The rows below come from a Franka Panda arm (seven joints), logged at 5 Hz.
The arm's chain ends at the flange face. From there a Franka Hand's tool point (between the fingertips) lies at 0.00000 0.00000 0.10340 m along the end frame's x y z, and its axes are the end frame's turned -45 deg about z.
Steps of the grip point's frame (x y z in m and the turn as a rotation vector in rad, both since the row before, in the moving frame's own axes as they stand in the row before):
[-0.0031, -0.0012, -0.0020, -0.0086, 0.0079, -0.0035]
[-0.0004, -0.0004, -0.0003, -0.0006, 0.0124, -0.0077]
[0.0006, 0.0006, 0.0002, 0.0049, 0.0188, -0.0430]
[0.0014, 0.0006, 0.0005, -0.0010, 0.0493, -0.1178]
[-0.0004, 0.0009, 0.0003, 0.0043, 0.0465, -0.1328]
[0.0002, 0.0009, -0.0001, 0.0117, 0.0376, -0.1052]
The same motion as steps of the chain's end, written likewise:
[-0.0042, 0.0013, -0.0020, -0.0005, 0.0117, -0.0035]
[-0.0015, 0.0009, -0.0003, 0.0083, 0.0092, -0.0077]
[-0.0001, 0.0018, 0.0002, 0.0168, 0.0098, -0.0430]
[-0.0020, 0.0032, 0.0006, 0.0342, 0.0356, -0.1178]
[-0.0025, 0.0048, 0.0004, 0.0359, 0.0298, -0.1328]
[-0.0009, 0.0042, 0.0000, 0.0349, 0.0183, -0.1052]

